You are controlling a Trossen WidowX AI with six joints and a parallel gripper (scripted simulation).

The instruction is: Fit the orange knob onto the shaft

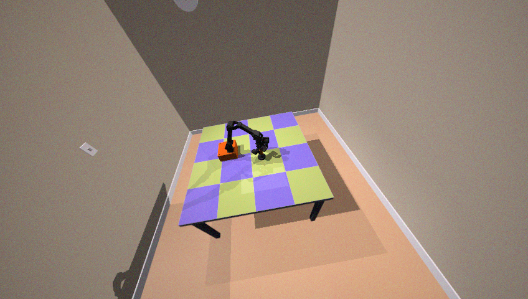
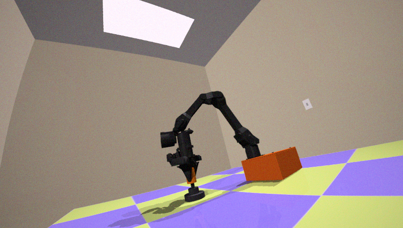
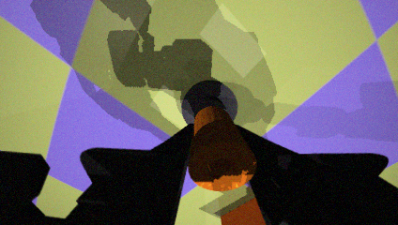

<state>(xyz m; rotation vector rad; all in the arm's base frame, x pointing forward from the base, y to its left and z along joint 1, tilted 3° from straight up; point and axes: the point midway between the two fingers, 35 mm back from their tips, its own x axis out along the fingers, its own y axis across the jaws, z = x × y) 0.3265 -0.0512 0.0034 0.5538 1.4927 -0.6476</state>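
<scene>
Now: gripper tip 2 cm below the orange knob. Round my gripper tip: pedestal: 4 cm below.
</scene>
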